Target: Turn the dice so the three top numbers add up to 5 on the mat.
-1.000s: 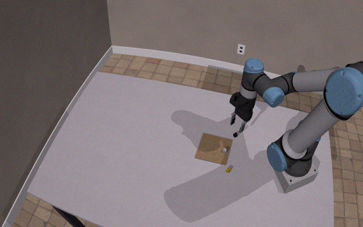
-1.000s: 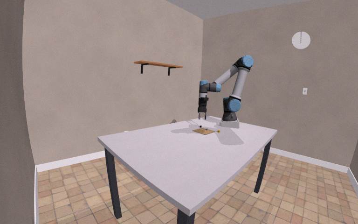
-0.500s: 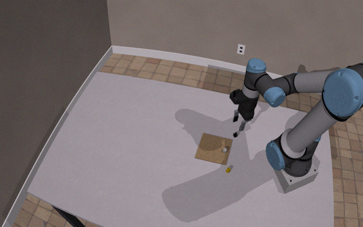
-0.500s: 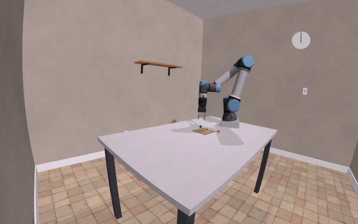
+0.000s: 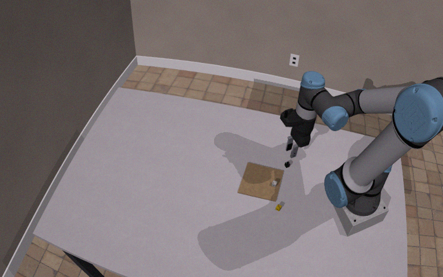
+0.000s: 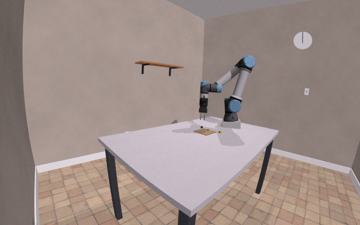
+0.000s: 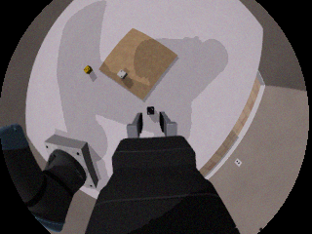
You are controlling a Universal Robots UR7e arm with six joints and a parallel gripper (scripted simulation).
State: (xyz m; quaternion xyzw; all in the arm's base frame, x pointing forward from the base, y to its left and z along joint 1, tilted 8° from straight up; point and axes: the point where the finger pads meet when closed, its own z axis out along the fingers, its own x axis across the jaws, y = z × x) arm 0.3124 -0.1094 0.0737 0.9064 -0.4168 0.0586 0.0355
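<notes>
Now: the black die 90 mm below my hand. Also, from my hand: mat: 100 mm to the left, 90 mm below, 80 mm ahead; white die: 100 mm to the left, 80 mm below, 30 mm ahead; yellow die: 200 mm to the left, 90 mm below, 10 mm behind.
</notes>
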